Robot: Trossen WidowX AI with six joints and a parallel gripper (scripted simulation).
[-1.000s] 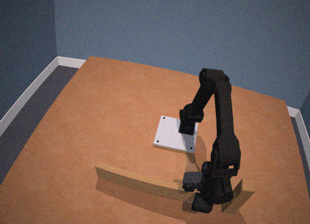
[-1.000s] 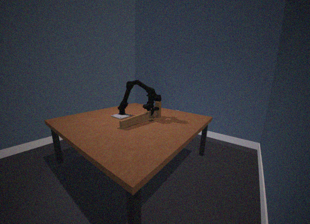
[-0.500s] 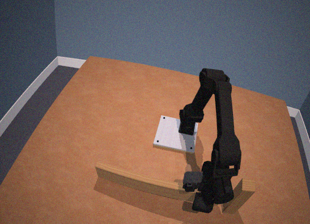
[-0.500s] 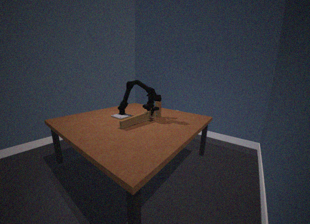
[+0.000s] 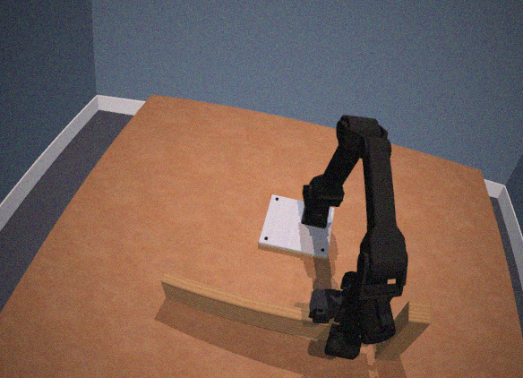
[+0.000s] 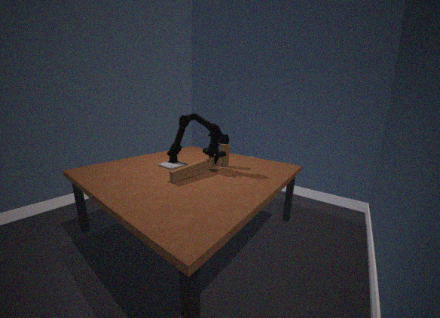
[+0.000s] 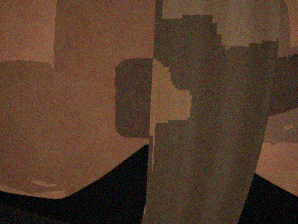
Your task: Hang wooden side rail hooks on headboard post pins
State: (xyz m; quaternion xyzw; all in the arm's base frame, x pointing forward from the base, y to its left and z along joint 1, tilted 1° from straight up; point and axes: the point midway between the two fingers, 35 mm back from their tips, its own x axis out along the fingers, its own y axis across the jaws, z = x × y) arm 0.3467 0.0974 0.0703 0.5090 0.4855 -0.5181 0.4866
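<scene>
Now: gripper tip 13 cm to the right of the wooden headboard post and 4 cm below it.
</scene>
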